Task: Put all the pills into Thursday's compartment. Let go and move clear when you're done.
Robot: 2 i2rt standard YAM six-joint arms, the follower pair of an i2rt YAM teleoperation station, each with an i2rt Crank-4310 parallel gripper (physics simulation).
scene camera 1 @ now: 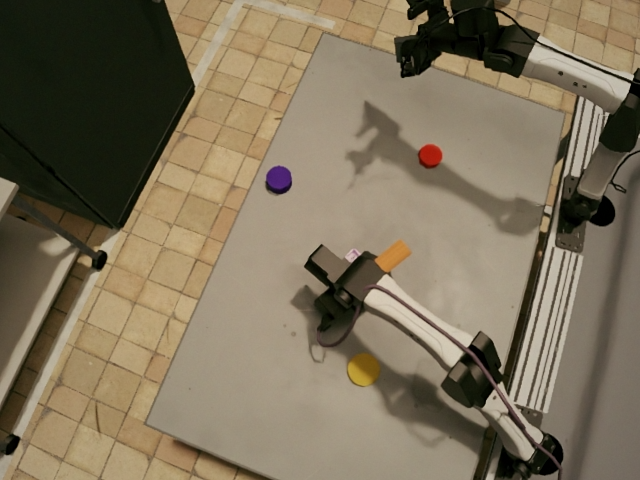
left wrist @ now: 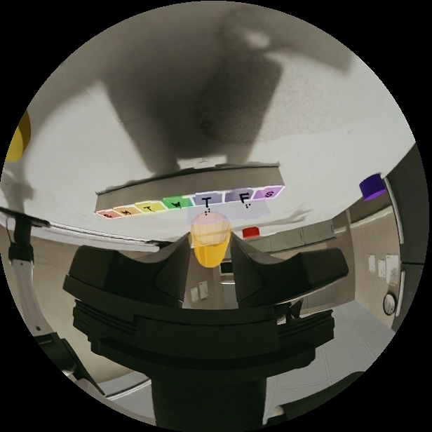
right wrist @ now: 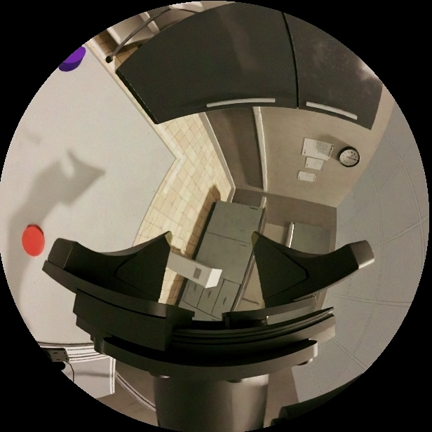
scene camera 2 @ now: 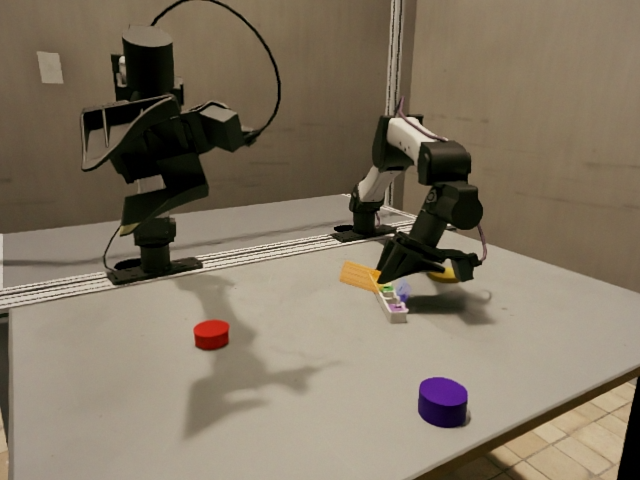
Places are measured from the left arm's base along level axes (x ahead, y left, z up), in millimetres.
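Where they show: left gripper, fingertip midpoint: (scene camera 1: 382,265) (scene camera 2: 377,280); right gripper, fingertip midpoint: (scene camera 2: 108,204); left arm's base at its link origin: (scene camera 1: 516,452) (scene camera 2: 364,234); right arm's base at its link origin: (scene camera 1: 572,213) (scene camera 2: 156,272).
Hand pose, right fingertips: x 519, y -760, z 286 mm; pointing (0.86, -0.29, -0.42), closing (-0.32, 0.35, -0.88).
Observation:
Things, the pixels of their top centre, and the offset from my right fingertips. "spot": a spot on its surface instead. Level surfaces: height alone.
- white pill organizer at a spot on its surface: (scene camera 2: 397,317) (scene camera 1: 349,252) spot: dz -267, dx -33, dy +456 mm
- translucent orange bottle at its top centre: (scene camera 2: 362,261) (scene camera 1: 394,252) dz -188, dx -127, dy +448 mm
- purple round block at its top centre: (scene camera 2: 443,390) (scene camera 1: 278,177) dz -246, dx +183, dy +339 mm
- red disc at its top centre: (scene camera 2: 211,327) (scene camera 1: 431,154) dz -253, dx -145, dy +154 mm
- yellow disc at its top centre: (scene camera 1: 364,369) (scene camera 2: 445,272) dz -267, dx -145, dy +696 mm
- table at its surface level: dz -279 mm
A white pill organizer (scene camera 1: 346,256) (scene camera 2: 397,317) (left wrist: 150,194) with coloured day lids lies on the table. Its second T lid (left wrist: 207,200), Thursday's, and its F lid (left wrist: 239,195) stand open; the other lids look shut. The inside of Thursday's compartment is hidden. My left gripper (scene camera 2: 381,279) (left wrist: 210,233) is shut on a translucent orange bottle (scene camera 1: 394,255) (scene camera 2: 356,275) (left wrist: 209,253). It holds the bottle tilted, its far end close to the organizer around Thursday. I cannot make out any pills. My right gripper (right wrist: 211,233) is open and empty, raised high above the table's far side.
A purple round block (scene camera 1: 279,179) (scene camera 2: 442,401) (left wrist: 373,187) (right wrist: 73,59) lies near the table edge. A red disc (scene camera 1: 430,156) (scene camera 2: 211,334) (left wrist: 251,232) (right wrist: 33,240) and a yellow disc (scene camera 1: 363,369) (scene camera 2: 443,274) (left wrist: 17,142) also lie on the table (scene camera 1: 248,372).

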